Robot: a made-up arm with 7 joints.
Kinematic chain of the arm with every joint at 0, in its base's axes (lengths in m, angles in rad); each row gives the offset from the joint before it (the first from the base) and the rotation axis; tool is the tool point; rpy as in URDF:
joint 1: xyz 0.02 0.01 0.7 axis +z
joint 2: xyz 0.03 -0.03 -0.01 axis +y
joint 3: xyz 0.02 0 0.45 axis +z
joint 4: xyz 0.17 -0.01 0 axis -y
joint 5: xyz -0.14 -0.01 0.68 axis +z
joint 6: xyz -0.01 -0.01 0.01 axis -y
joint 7: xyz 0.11 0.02 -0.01 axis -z
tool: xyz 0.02 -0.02 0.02 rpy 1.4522 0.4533 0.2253
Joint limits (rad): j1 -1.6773..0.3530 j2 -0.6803..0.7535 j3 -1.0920..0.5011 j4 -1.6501..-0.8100 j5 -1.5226..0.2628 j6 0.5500..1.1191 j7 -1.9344..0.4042
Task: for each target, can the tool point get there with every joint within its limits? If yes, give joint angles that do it. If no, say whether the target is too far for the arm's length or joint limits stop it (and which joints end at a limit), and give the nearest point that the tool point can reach.
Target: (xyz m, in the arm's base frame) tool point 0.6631 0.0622 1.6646
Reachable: yes | joints -0.1560 -0.4798 0.2585 -1.5705 -1.3012 1.0201 0.1037
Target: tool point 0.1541 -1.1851 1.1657
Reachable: yes | joints -1.2565 0.4614 -0.1804 -1.0829 -0.9766 1.0325 0.1679
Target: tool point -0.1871 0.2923 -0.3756
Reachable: no: joint limits stop it (at a limit: joint 1, joint 2, joint 3, joint 4, joint 6) | nearest point 0.7645 0.7185 0.4165 | short by 1.309 m
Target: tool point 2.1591 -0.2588 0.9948
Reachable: no: too far | nearest point 1.3173 -0.1530 0.9417 | short by 0.850 m
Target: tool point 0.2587 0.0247 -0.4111
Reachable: no: joint limits stop it (at a limit: joint 2, joint 4, joint 6) | nearest point 1.0398 0.0728 0.3430 | short by 1.087 m
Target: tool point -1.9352 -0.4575 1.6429
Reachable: no: too far | nearest point -0.9378 -0.3716 1.3590 | short by 1.041 m
